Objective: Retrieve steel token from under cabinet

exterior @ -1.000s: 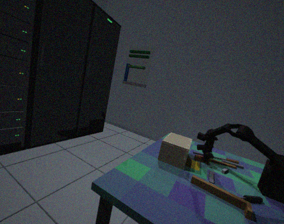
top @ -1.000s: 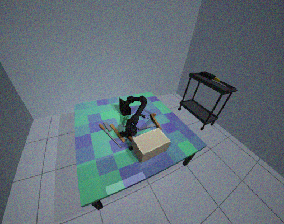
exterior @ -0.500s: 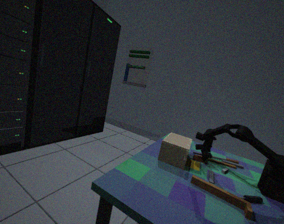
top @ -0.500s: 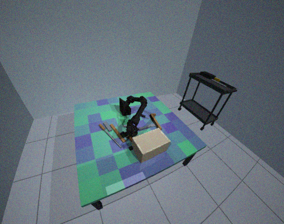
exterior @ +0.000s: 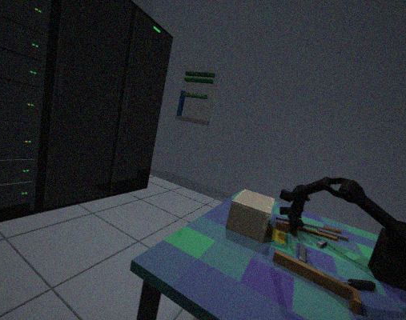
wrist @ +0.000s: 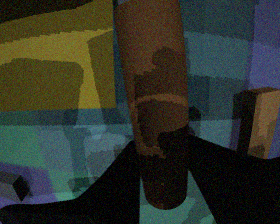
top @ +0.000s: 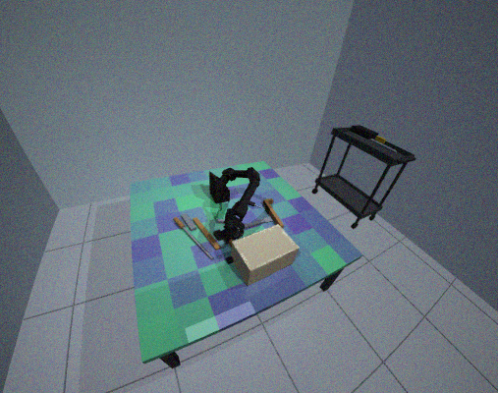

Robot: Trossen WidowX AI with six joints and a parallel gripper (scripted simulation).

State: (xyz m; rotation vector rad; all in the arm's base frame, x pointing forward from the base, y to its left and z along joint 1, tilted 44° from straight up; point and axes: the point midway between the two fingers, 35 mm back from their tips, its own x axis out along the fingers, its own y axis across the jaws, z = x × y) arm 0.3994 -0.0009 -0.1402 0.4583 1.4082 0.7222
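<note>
My gripper tip is 160 mm past the short grey piece and 20 mm to the right of it. Also, from my gripper tip: yellow marked patch: 70 mm ahead, 110 mm to the left, 10 mm below; then flat grey bar: 230 mm behind, 190 mm to the right; then wooden stick: 100 mm behind, 110 mm to the right.
</note>
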